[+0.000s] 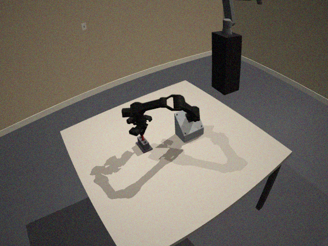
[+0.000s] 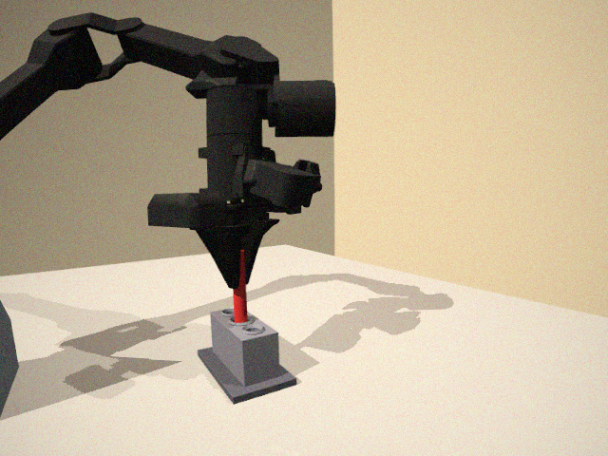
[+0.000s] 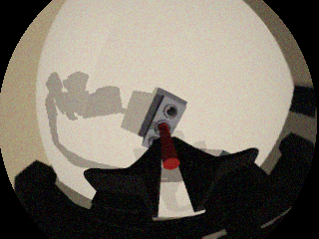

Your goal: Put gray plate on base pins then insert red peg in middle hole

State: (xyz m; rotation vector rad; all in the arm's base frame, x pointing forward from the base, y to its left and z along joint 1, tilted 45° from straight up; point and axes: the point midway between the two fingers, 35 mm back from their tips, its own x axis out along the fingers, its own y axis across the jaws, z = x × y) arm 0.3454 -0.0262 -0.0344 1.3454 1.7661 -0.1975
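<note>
Right now the red peg is right at my gripper tip. The rest, counted from my gripper tip: gray plate 5 cm below.
</note>
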